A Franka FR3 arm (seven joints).
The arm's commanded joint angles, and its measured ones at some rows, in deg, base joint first. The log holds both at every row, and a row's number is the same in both.
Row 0, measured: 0.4, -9.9, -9.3, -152.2, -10.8, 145.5, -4.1
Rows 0 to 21, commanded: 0.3, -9.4, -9.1, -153.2, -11.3, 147.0, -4.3; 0.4, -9.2, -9.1, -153.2, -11.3, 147.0, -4.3; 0.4, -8.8, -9.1, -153.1, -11.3, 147.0, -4.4; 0.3, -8.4, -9.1, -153.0, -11.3, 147.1, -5.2; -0.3, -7.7, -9.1, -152.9, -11.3, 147.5, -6.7; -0.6, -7.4, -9.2, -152.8, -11.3, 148.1, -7.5; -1.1, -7.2, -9.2, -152.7, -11.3, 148.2, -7.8; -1.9, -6.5, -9.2, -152.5, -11.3, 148.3, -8.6; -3.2, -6.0, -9.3, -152.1, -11.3, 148.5, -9.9; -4.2, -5.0, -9.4, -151.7, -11.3, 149.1, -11.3; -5.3, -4.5, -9.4, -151.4, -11.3, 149.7, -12.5; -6.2, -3.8, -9.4, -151.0, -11.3, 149.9, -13.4; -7.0, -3.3, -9.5, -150.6, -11.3, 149.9, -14.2; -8.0, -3.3, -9.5, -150.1, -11.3, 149.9, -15.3; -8.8, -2.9, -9.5, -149.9, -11.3, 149.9, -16.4; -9.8, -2.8, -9.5, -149.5, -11.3, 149.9, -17.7; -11.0, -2.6, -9.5, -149.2, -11.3, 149.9, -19.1; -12.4, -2.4, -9.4, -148.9, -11.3, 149.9, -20.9; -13.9, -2.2, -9.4, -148.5, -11.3, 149.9, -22.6; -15.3, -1.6, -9.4, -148.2, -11.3, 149.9, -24.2; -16.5, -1.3, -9.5, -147.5, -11.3, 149.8, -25.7; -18.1, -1.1, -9.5, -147.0, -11.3, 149.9, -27.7
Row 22, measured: -12.8, -5.8, -9.5, -148.6, -11.0, 148.0, -22.1
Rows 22 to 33, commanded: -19.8, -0.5, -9.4, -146.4, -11.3, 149.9, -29.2; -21.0, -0.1, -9.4, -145.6, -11.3, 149.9, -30.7; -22.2, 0.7, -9.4, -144.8, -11.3, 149.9, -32.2; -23.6, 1.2, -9.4, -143.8, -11.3, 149.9, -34.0; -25.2, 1.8, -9.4, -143.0, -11.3, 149.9, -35.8; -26.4, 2.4, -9.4, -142.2, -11.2, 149.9, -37.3; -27.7, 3.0, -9.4, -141.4, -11.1, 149.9, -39.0; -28.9, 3.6, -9.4, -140.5, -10.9, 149.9, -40.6; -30.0, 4.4, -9.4, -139.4, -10.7, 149.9, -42.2; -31.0, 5.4, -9.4, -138.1, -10.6, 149.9, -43.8; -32.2, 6.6, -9.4, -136.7, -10.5, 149.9, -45.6; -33.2, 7.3, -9.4, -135.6, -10.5, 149.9, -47.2
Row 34, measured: -29.6, 2.1, -9.8, -139.8, -11.0, 149.1, -42.4
